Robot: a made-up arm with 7 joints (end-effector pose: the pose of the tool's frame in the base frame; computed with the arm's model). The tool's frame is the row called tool. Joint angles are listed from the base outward.
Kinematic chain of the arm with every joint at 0, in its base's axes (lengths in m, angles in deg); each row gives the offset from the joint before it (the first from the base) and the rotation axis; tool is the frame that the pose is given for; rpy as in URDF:
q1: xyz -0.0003 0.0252 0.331 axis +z
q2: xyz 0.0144 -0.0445 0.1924 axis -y
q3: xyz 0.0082 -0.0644 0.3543 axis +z
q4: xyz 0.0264 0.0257 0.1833 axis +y
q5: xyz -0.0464 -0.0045 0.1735 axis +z
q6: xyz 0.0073 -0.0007 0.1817 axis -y
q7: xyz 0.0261 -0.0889 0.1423 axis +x
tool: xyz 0.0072 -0.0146 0.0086 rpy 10 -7.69 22.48
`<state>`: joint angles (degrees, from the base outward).
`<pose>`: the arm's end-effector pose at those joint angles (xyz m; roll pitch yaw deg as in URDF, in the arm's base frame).
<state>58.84 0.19 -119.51 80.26 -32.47 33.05 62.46</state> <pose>0.2989 -0.4568 1.2741 41.85 20.43 -75.94</pose>
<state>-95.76 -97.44 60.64 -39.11 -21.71 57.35 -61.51</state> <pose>-0.5562 -0.7410 0.5940 -3.87 12.69 -84.61</pose>
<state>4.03 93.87 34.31 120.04 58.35 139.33 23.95</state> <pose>-0.4158 -0.0710 0.7952 -109.90 -60.74 -164.20</pose>
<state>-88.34 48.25 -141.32 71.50 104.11 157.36 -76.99</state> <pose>-0.2526 0.5611 0.7320 35.70 33.10 78.23</pose>
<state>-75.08 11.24 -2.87 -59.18 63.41 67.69 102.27</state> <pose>-0.3142 0.4298 1.1973 -7.78 -31.21 106.91</pose>
